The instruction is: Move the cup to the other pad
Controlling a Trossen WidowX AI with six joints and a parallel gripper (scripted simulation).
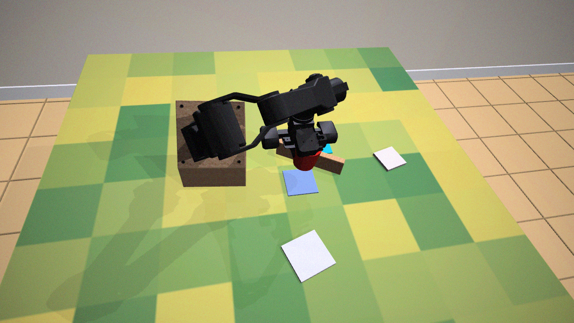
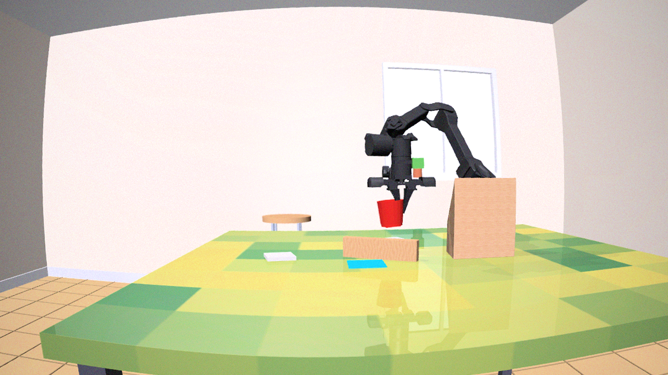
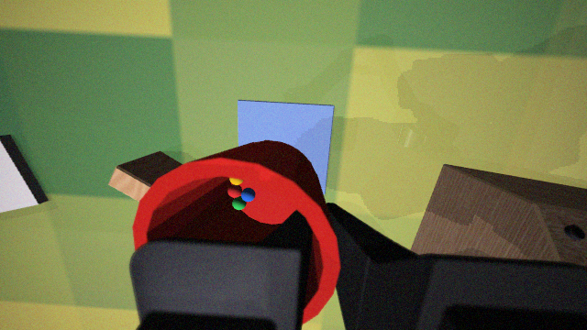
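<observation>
The cyan pad lies 11 cm ahead of my gripper tip, 14 cm to the left of it and 12 cm below it. Round my gripper tip: red cup: 3 cm ahead; wooden bar: 7 cm ahead, 7 cm to the left, 10 cm below; pale blue pad: 3 cm ahead, 12 cm below.
</observation>
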